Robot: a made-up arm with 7 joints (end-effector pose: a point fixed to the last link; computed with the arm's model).
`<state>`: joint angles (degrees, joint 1 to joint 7).
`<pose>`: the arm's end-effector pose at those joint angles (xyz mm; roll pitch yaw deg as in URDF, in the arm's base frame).
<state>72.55 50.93 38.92 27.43 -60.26 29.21 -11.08</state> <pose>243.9 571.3 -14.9 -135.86 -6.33 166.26</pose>
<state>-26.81 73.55 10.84 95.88 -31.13 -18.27 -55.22</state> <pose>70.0 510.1 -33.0 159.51 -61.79 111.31</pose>
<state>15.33 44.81 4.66 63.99 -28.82 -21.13 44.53</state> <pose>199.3 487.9 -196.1 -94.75 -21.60 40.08</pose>
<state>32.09 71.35 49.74 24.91 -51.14 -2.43 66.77</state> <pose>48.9 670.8 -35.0 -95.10 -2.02 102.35</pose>
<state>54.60 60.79 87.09 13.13 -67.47 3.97 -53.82</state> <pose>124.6 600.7 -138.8 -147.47 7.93 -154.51</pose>
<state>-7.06 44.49 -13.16 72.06 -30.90 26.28 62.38</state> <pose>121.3 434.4 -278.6 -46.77 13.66 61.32</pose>
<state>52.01 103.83 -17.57 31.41 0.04 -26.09 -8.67</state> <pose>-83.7 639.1 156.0 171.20 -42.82 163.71</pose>
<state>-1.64 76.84 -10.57 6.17 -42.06 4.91 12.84</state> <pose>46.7 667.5 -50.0 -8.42 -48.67 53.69</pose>
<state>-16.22 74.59 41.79 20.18 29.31 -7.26 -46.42</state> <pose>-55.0 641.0 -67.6 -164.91 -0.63 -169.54</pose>
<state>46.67 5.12 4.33 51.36 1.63 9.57 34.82</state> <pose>420.2 226.8 -243.6 -148.09 29.02 47.30</pose>
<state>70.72 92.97 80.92 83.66 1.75 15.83 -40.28</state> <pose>-142.2 533.4 10.2 35.68 70.67 75.65</pose>
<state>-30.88 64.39 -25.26 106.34 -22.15 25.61 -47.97</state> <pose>18.8 422.6 -144.7 -119.89 -57.50 67.62</pose>
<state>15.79 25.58 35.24 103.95 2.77 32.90 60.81</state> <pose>157.4 395.5 -207.4 -141.83 16.47 56.18</pose>
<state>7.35 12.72 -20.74 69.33 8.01 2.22 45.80</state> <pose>196.5 214.6 -395.7 -127.40 39.39 25.49</pose>
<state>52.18 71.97 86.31 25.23 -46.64 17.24 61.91</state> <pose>22.6 668.2 -83.8 -147.35 39.02 108.40</pose>
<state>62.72 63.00 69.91 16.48 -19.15 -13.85 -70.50</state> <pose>159.4 601.8 -127.3 -126.88 50.22 -119.84</pose>
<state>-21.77 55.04 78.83 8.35 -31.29 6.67 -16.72</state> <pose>-156.6 586.3 -176.9 -115.07 -37.17 175.46</pose>
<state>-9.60 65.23 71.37 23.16 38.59 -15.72 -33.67</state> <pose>-67.5 615.6 -167.7 -157.21 42.28 -170.50</pose>
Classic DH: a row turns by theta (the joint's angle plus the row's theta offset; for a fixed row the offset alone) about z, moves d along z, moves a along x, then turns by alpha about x. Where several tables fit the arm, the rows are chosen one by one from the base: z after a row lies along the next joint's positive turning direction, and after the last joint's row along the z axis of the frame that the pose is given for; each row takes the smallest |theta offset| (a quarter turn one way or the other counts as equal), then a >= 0, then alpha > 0; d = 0 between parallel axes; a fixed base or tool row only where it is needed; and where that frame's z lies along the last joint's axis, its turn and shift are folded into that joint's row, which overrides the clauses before.
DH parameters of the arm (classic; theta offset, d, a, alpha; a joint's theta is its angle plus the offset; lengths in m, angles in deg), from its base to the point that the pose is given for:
base (fixed): 0 0.0259 0.0199 90
joint 1: 90 -0.1352 0.0165 90
joint 2: 90 -0.0354 0.0209 90
joint 3: -90 -0.3945 0.0028 -90
joint 4: 0 -0.0063 -0.0195 90
joint 5: 0 -0.164 0.0234 90
joint 6: 90 0.0286 0.0165 90
joint 7: 68.1 0.0086 0.0274 41.04
tool (fixed): 44.11 -0.0104 0 0

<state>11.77 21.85 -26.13 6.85 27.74 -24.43 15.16</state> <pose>87.3 363.1 -455.0 -94.11 21.24 97.34</pose>
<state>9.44 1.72 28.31 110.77 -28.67 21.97 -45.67</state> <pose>101.3 218.0 -264.3 -168.13 12.39 155.58</pose>
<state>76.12 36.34 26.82 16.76 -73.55 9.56 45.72</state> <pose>393.3 504.3 -28.1 -102.01 -5.39 89.48</pose>
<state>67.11 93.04 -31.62 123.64 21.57 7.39 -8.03</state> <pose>66.3 471.2 112.1 173.29 -53.54 93.89</pose>
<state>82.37 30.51 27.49 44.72 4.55 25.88 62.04</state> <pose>418.1 463.3 11.2 -179.03 18.60 34.94</pose>
